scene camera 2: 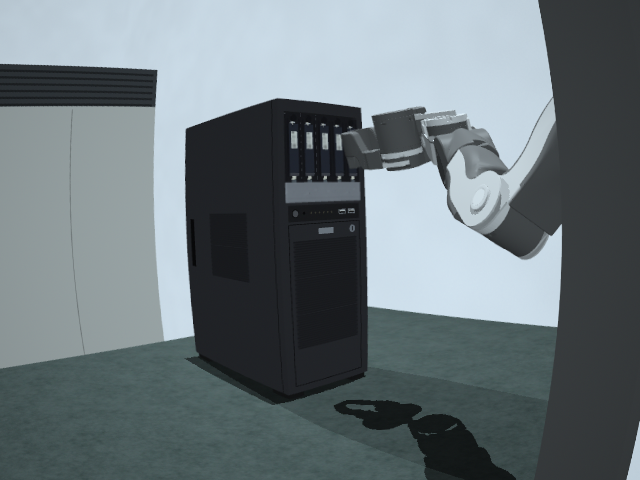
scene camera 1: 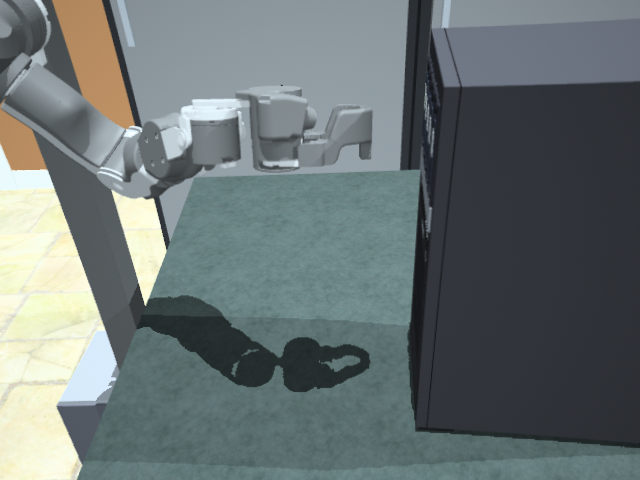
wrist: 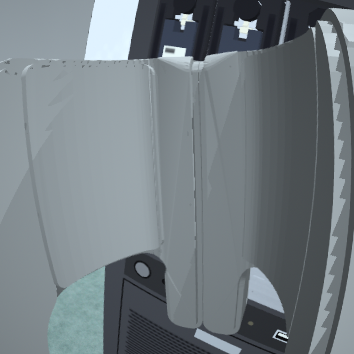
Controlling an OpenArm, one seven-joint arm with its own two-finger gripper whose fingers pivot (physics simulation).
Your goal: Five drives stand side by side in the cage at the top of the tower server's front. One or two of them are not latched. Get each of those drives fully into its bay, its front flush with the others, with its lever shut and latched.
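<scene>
The tower server [scene camera 1: 532, 258] [scene camera 2: 235, 175] stands upright. In scene camera 2, four dark drives [scene camera 2: 293, 155] [scene camera 2: 308, 155] [scene camera 2: 324, 156] [scene camera 2: 338, 155] stand side by side with white labels; their fronts look level and their levers look shut. The fifth drive [scene camera 2: 350, 128], at the right, is mostly hidden behind my gripper. The wrist view shows the upper ends of two drives [wrist: 181, 32] [wrist: 243, 36] above the fingers; latches cannot be judged there. My gripper [scene camera 1: 364, 153] [scene camera 2: 352, 162] [wrist: 217, 198] is shut and empty, its fingers together, a short gap in front of the cage.
Below the cage are a light grey strip [scene camera 2: 322, 192] and a panel with a button and ports [scene camera 2: 323, 211]. The green table top [scene camera 1: 289, 248] [scene camera 2: 124, 413] bears the tower and the arm's shadow. A dark post [scene camera 2: 594, 258] stands at the right in scene camera 2.
</scene>
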